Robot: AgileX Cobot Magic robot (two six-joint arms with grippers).
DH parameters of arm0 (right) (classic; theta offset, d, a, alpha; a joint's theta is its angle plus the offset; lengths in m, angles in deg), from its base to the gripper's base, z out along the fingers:
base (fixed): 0 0 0 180
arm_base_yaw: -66.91 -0.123 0 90
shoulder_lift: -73.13 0 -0.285 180
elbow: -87.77 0 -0.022 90
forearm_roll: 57.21 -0.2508 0 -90
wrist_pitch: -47.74 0 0.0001 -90
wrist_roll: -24.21 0.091 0 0
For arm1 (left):
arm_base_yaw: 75.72 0.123 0 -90
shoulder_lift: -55.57 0 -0.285 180
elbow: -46.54 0 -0.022 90
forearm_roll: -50.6 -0.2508 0 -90
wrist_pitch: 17.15 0 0.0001 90
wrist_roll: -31.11 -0.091 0 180
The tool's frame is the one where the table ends.
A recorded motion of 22 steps. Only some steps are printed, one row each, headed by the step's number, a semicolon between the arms.
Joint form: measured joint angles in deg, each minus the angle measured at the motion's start. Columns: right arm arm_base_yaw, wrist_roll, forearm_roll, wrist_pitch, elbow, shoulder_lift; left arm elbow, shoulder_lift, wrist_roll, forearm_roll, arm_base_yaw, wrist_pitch.
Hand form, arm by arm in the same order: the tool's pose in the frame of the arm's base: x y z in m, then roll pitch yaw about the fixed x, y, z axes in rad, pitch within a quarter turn. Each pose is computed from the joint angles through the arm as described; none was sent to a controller.
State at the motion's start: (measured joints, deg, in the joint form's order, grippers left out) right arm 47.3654 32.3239 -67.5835 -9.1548 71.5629 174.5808; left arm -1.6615 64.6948 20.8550 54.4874 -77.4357 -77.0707
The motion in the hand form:
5: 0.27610 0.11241 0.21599 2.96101 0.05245 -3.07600; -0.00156 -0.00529 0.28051 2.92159 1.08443 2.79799
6: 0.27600 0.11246 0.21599 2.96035 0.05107 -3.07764; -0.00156 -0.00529 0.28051 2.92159 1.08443 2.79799
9: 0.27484 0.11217 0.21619 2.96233 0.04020 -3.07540; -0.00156 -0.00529 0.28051 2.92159 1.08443 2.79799
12: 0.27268 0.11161 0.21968 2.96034 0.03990 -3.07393; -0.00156 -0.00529 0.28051 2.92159 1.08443 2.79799
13: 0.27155 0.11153 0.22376 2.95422 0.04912 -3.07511; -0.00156 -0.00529 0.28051 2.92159 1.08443 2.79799
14: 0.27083 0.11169 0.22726 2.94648 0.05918 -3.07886; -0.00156 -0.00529 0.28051 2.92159 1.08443 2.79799
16: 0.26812 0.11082 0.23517 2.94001 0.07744 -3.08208; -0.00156 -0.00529 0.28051 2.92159 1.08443 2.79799
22: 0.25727 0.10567 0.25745 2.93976 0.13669 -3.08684; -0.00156 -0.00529 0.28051 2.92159 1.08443 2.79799
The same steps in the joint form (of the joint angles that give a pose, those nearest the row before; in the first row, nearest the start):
5: 0.18 1.70 -0.55 -0.23 0.00 0.00; 0.00 0.00 0.00 -0.01 0.00 0.00
6: 0.18 1.78 -0.60 -0.28 0.00 0.00; 0.00 0.00 0.00 -0.01 0.00 0.00
9: 0.18 1.78 -0.59 -0.98 0.00 -0.05; 0.00 0.00 0.00 -0.01 0.00 0.00
12: 0.18 1.78 -0.66 -1.67 0.00 -0.74; 0.00 0.00 0.00 -0.01 0.00 0.00
13: 0.18 1.78 -0.85 -1.88 0.13 -1.43; 0.00 0.00 0.00 -0.01 0.00 0.00
14: 0.18 1.84 -1.15 -1.89 0.25 -2.00; 0.00 0.00 0.00 -0.01 0.00 0.00
16: 0.18 2.09 -1.15 -2.35 0.43 -3.42; 0.00 0.00 0.00 -0.01 0.00 0.00
22: 0.12 3.11 0.11 -3.55 0.43 -8.03; 0.00 0.00 0.00 -0.01 0.00 0.00

